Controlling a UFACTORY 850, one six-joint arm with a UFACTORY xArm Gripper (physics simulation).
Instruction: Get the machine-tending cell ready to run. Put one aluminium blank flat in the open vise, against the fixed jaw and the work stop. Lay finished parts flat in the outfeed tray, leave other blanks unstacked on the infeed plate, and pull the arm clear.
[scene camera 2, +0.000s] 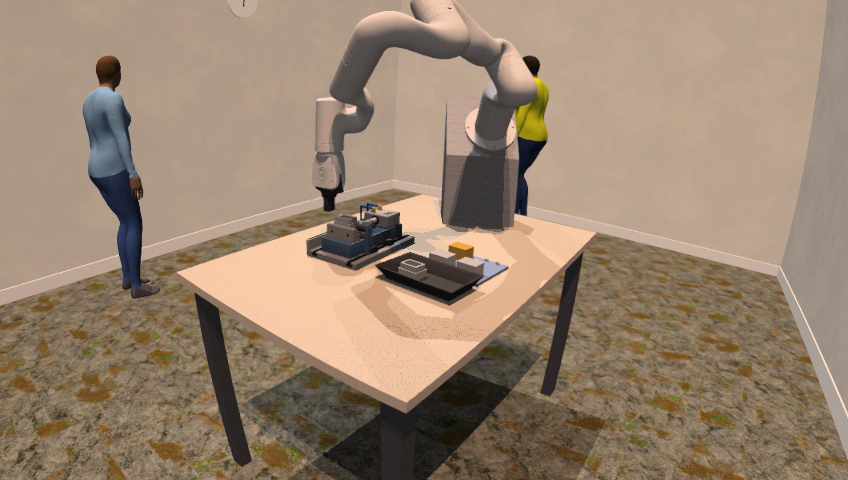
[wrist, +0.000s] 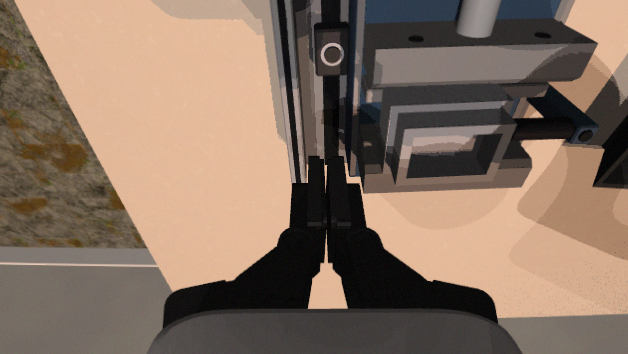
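The vise (scene camera 2: 339, 245) (wrist: 480, 67) stands on the table's far left. A grey part with a rectangular pocket (wrist: 492, 172) sits between its jaws; in the scene view a grey piece (scene camera 2: 345, 220) shows at the jaw tops. The work stop rod (wrist: 545, 128) reaches the part's right side in the wrist view. My gripper (scene camera 2: 329, 208) (wrist: 324, 178) is shut and empty, above and beside the vise. The black outfeed tray (scene camera 2: 455, 293) holds a pocketed part (scene camera 2: 411, 268). Two grey blanks (scene camera 2: 442, 257) (scene camera 2: 470, 265) show at the blue infeed plate (scene camera 2: 495, 271), partly hidden by the tray.
An orange block (scene camera 2: 461, 249) stands behind the blanks. Blue hoses (scene camera 2: 362, 211) rise at the vise's rear. A clamp with a round bolt (wrist: 331, 54) sits on the rail beside the vise. The arm's grey pedestal (scene camera 2: 479, 190) stands at the table's back. Two people stand beyond the table.
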